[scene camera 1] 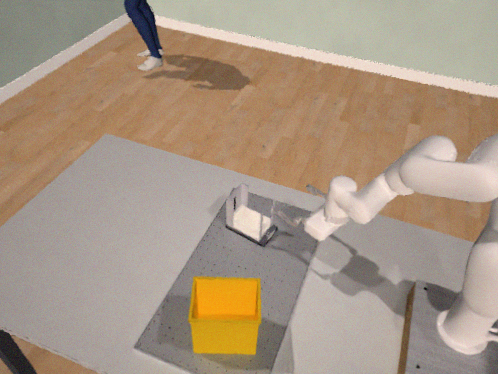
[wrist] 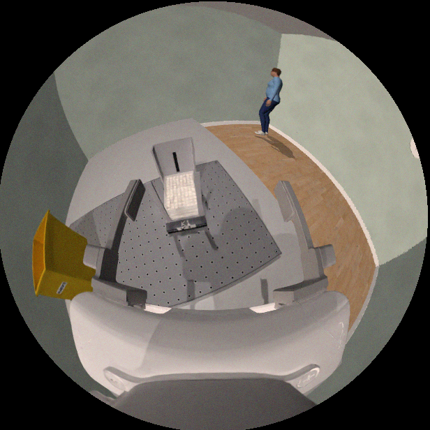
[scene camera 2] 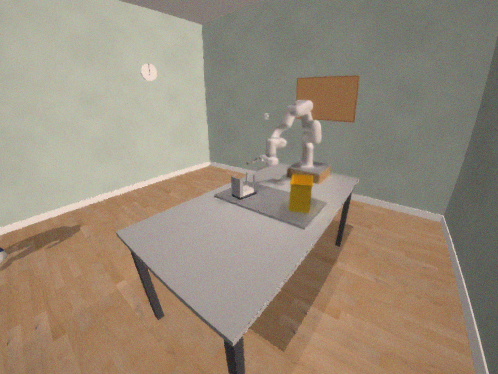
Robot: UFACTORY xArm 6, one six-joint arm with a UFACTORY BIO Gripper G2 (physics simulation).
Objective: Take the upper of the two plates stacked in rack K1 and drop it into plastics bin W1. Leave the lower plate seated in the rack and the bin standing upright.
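Places are measured from the arm's base along level axes (x ahead, y left, z up), in centimetres.
Pixels of known places: hand, its tool point: [scene camera 1: 296, 201] [scene camera 2: 254, 165]; arm's base, origin of its link: [scene camera 1: 460, 331] [scene camera 2: 306, 166].
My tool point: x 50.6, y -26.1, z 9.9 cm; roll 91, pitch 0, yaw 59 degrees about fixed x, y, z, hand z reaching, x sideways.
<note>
Ahead of a thing's pixels: the offset from my tool point to its top centre. Level surfaces: height alone.
Rack K1 @(dx +14.0, dy -0.3, dz -3.5 cm) [scene camera 1: 231, 213] [scene camera 2: 236, 186] [wrist: 186, 150] stands upright, with a tall slotted back panel and thin front posts. White plates @(dx +15.0, dy -0.6, dz -13.6 cm) [scene camera 1: 251, 223] [scene camera 2: 246, 191] [wrist: 181, 195] lie flat in it; the seam between upper and lower plate cannot be told. My gripper [scene camera 1: 295, 201] [scene camera 2: 254, 161] [wrist: 210, 192] is open and empty, on the rack's labelled front side and above the board. In the wrist view the rack shows beyond and between the spread fingers, left of their middle. Yellow bin W1 @(dx +11.6, dy +39.9, dz -0.3 cm) [scene camera 1: 225, 336] [scene camera 2: 301, 197] [wrist: 62, 255] stands upright; its inner floor is hidden.
Rack and bin stand on a dark perforated board @(dz -18.3 cm) [scene camera 1: 240, 267] [scene camera 2: 270, 202] [wrist: 240, 255] on the grey table @(dz -19.6 cm) [scene camera 1: 125, 215] [scene camera 2: 210, 250]. The arm's base block [scene camera 2: 324, 174] stands at the table's far end in scene camera 2. A person [scene camera 1: 145, 25] [wrist: 272, 90] stands on the floor beyond the table.
</note>
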